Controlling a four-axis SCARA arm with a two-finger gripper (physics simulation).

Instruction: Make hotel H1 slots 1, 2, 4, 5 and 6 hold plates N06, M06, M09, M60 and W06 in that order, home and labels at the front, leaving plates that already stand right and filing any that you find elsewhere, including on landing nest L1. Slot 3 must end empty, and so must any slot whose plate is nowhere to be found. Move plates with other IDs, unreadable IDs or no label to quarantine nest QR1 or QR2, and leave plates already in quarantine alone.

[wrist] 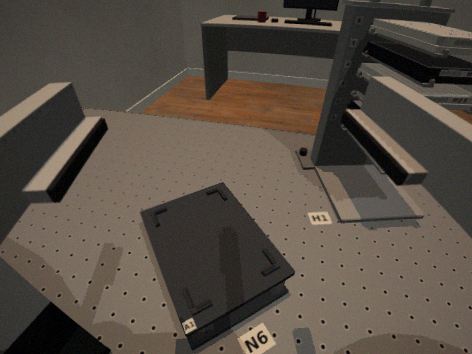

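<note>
My gripper (227, 100) is open and empty, its two padded fingers wide apart at the left and right of the wrist view. Hotel H1 (331, 107) stands at the right, partly behind the right finger. In its upper part a white plate (427, 33) lies above a black plate (417, 61), and a light grey plate (425, 86) lies below that. Labels show at the edges of the lower two but are too small to read. The right finger hides much of the lower slots. Landing nest L1 and quarantine nests QR1 and QR2 do not show.
A dark nest (210, 245) with corner brackets and an A1 mark carries no plate, beside the N6 tag (256, 340). The H1 tag (319, 218) lies by the hotel's base plate (345, 210). A dark block (52, 332) is at lower left. A desk (280, 40) stands beyond.
</note>
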